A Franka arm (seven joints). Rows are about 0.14 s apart.
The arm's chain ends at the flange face. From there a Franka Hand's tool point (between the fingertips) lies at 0.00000 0.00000 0.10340 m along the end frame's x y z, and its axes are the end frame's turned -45 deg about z.
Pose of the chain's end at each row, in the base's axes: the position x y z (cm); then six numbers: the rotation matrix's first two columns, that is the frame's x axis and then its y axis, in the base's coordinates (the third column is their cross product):
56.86 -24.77 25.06 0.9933 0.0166 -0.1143 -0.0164 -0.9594 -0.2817
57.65 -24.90 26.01 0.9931 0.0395 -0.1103 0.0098 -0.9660 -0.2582
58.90 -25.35 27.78 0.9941 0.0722 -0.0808 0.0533 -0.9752 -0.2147
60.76 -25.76 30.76 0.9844 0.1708 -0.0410 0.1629 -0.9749 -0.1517
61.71 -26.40 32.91 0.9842 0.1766 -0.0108 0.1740 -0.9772 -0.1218
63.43 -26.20 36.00 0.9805 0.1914 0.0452 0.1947 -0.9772 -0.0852
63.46 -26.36 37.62 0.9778 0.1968 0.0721 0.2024 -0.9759 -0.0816
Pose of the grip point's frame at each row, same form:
55.68 -21.86 15.21 0.7140 0.6901 0.1184 0.6908 -0.6667 -0.2800
56.44 -22.26 16.09 0.6953 0.7110 0.1046 0.7092 -0.6551 -0.2606
57.92 -23.19 17.72 0.6652 0.7406 0.0947 0.7406 -0.6385 -0.2090
60.08 -24.28 20.55 0.5809 0.8101 0.0783 0.8113 -0.5686 -0.1363
61.38 -25.18 22.65 0.5729 0.8159 0.0785 0.8190 -0.5661 -0.0938
63.72 -25.25 25.71 0.5556 0.8263 0.0922 0.8310 -0.5556 -0.0283
64.02 -25.38 27.34 0.5483 0.8292 0.1087 0.8345 -0.5509 -0.0067

